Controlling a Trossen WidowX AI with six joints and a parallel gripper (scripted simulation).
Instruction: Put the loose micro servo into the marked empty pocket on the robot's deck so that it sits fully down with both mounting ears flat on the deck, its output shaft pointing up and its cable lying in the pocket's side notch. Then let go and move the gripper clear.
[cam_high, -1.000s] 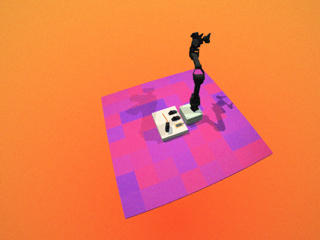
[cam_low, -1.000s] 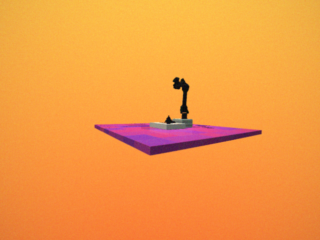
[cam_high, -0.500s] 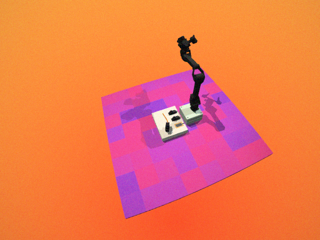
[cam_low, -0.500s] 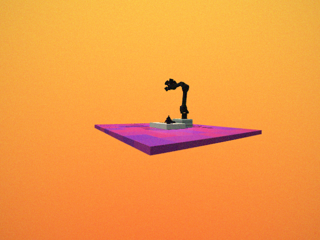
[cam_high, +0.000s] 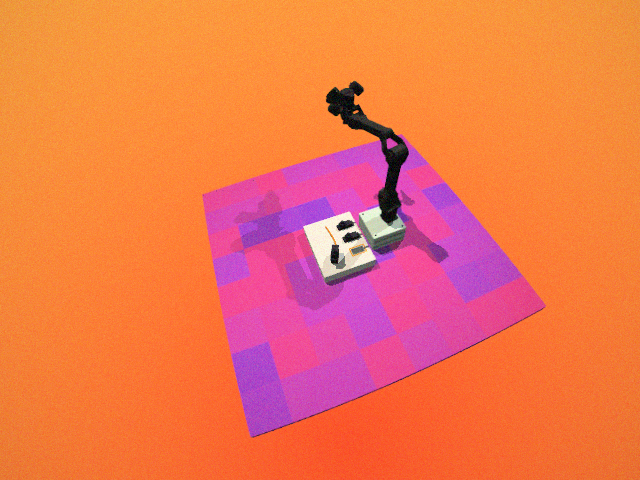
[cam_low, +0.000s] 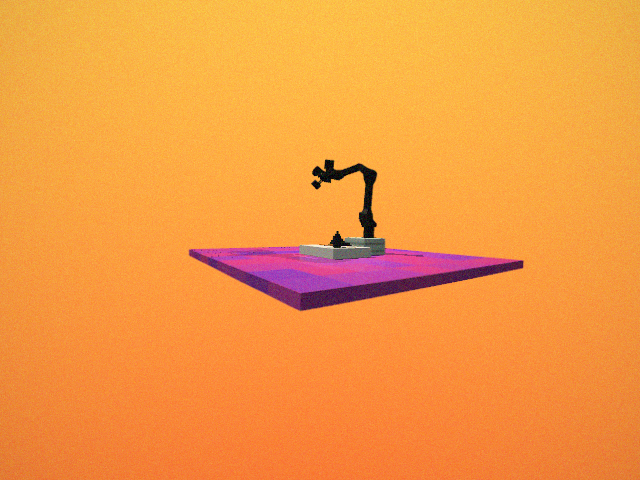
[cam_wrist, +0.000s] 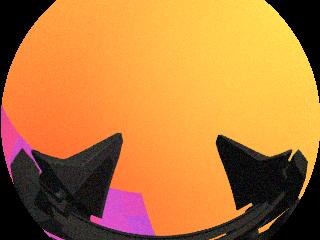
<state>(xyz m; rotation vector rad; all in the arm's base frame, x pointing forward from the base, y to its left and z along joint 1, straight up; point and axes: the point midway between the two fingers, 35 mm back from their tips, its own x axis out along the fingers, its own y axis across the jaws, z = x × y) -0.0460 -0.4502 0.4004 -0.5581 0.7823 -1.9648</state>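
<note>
My gripper tip is 370 mm short of the white robot deck, 450 mm to the right of it and 470 mm above it.
</note>
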